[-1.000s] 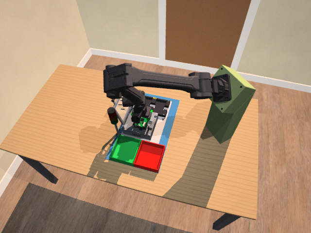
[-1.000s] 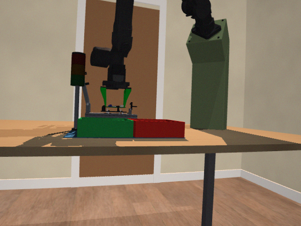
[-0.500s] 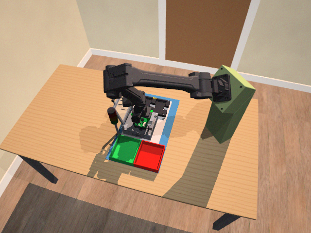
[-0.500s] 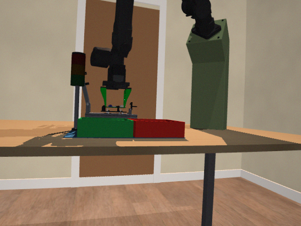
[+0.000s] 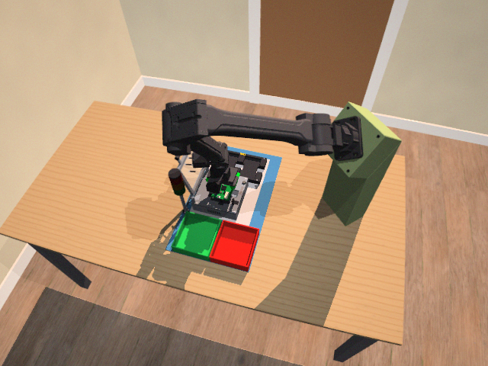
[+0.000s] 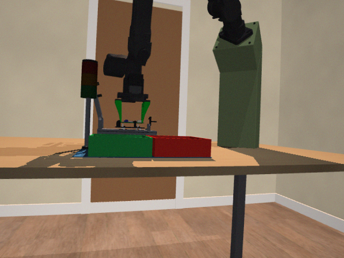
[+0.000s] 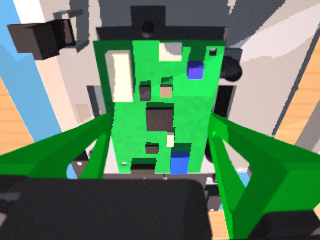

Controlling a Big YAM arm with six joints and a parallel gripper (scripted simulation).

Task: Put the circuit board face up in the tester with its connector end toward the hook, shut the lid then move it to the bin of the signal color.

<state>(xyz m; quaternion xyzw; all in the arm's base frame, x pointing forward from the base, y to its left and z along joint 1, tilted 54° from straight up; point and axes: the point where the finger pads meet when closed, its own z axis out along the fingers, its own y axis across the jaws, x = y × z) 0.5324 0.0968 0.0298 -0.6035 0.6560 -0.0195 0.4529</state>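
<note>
Now: hand right at the green circuit board. The rest, counted from my hand: latch hook: 7 cm behind, 5 cm to the left; tester plate: 2 cm below, 1 cm to the left, 1 cm ahead; tester lid: 12 cm ahead, 9 cm above, 2 cm to the left.
</note>
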